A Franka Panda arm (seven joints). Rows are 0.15 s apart.
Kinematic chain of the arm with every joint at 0, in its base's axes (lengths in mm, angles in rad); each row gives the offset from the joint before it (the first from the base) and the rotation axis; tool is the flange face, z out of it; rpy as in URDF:
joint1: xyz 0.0 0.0 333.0 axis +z
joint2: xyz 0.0 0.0 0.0 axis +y
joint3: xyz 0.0 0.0 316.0 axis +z
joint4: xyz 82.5 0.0 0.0 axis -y
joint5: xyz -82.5 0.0 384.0 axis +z
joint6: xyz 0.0 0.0 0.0 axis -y
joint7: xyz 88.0 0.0 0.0 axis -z
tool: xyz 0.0 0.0 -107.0 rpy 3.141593 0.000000 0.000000
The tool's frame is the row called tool.
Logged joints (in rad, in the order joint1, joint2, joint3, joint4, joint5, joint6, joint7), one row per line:
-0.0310, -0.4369, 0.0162, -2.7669, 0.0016, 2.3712, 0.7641
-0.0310, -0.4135, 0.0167, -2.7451, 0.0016, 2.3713, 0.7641
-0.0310, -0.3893, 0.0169, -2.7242, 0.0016, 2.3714, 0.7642
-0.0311, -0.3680, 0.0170, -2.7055, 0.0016, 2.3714, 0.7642
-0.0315, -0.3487, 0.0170, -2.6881, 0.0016, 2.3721, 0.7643
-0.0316, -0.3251, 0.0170, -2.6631, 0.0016, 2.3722, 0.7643
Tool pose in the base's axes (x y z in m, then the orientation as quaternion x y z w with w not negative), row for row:
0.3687, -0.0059, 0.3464, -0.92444, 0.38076, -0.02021, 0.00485
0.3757, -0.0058, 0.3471, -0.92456, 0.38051, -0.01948, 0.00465
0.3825, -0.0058, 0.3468, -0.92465, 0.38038, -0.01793, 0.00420
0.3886, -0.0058, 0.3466, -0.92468, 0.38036, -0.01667, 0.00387
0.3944, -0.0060, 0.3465, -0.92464, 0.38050, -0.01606, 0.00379
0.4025, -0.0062, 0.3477, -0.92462, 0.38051, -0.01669, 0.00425
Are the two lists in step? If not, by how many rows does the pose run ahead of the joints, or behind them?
They are in step.
